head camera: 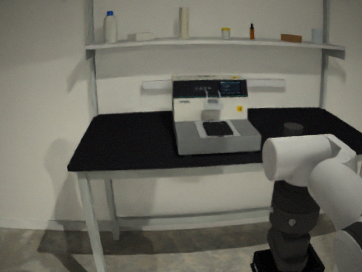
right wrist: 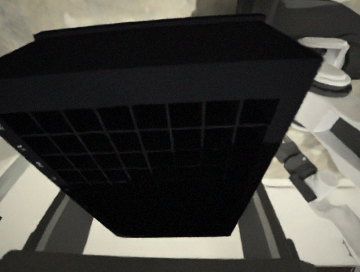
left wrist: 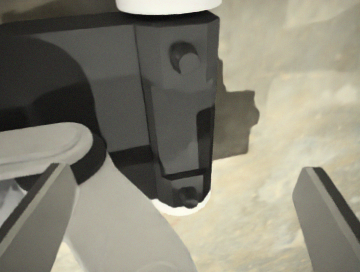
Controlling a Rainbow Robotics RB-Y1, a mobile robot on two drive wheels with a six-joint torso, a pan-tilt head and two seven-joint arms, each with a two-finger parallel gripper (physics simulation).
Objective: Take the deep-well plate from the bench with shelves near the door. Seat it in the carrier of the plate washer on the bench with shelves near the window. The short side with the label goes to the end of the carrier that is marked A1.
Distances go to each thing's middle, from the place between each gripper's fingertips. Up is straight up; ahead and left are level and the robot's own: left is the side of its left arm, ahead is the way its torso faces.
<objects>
The black deep-well plate [right wrist: 164, 128] lies 40 cm ahead of my left hand, 46 cm to the right of it and 49 cm above it.
Right now my right hand is 2 cm below the black deep-well plate and 1 cm to the left of it. Round my right hand: washer housing [head camera: 194, 111] 118 cm ahead, 2 cm above, 1 cm to the right.
</objects>
